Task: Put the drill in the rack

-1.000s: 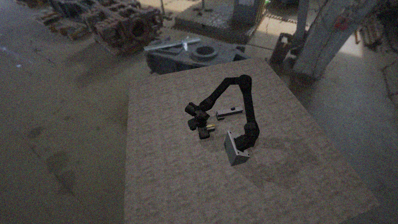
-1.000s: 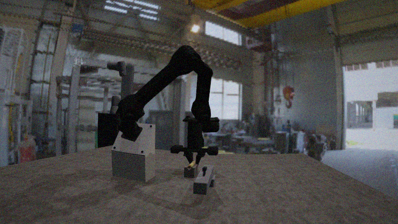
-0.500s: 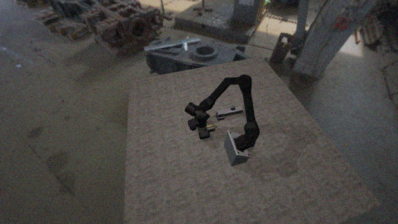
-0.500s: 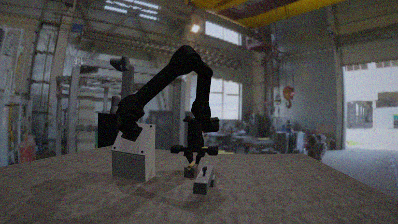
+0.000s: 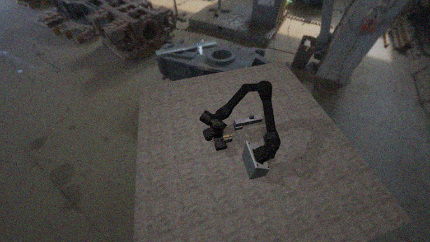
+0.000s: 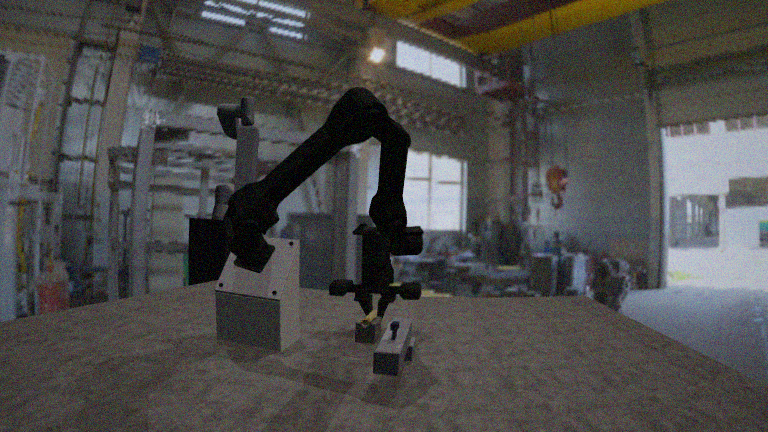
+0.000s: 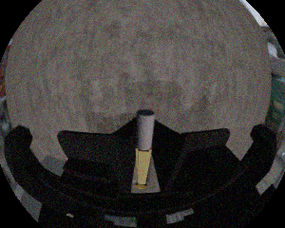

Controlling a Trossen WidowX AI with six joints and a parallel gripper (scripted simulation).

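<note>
Right now my gripper tip is 4 cm to the left of the drill and 3 cm below it. From my gripper tip the other things lie so: dark key (11 cm ahead, 23 cm to the right, 4 cm above); grey holder block (10 cm ahead, 21 cm to the right, 3 cm above); grey rack (5 cm to the right, 1 cm above).
</note>
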